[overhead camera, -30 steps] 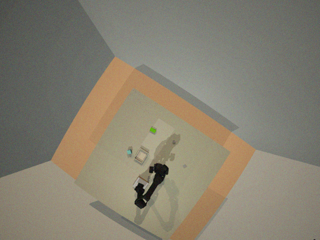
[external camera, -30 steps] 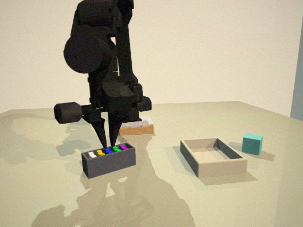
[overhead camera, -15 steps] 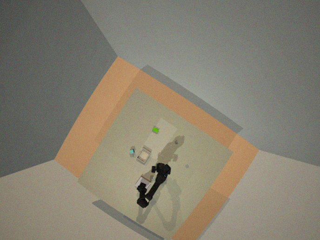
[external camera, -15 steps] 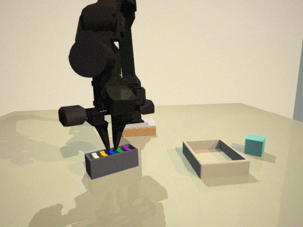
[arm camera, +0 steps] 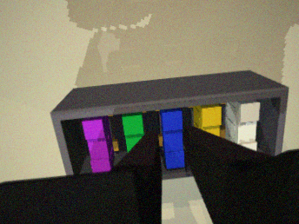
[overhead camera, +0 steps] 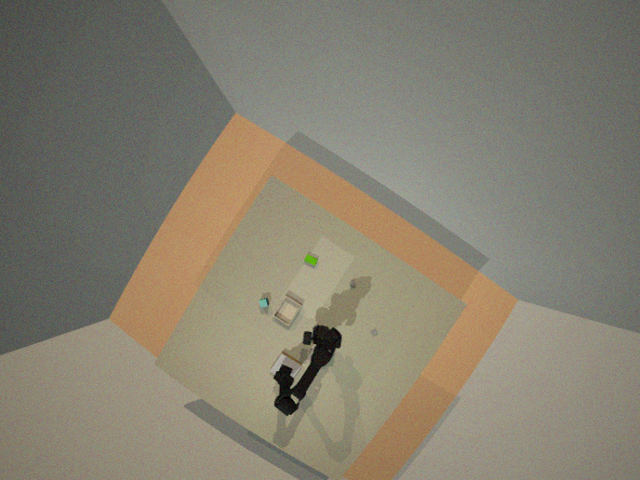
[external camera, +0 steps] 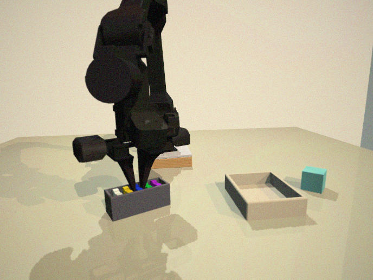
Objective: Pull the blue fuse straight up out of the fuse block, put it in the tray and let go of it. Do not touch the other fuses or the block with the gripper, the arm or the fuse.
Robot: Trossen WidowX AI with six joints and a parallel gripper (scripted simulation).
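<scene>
Right now my gripper tip is 40 mm short of the beige tray, 220 mm to the right of it and 30 mm above it. The rest, counted from my gripper tip: green block 340 mm ahead, 210 mm to the left, 30 mm below; teal cube 30 mm ahead, 350 mm to the left, 20 mm below; blue fuse 10 mm below.
</scene>
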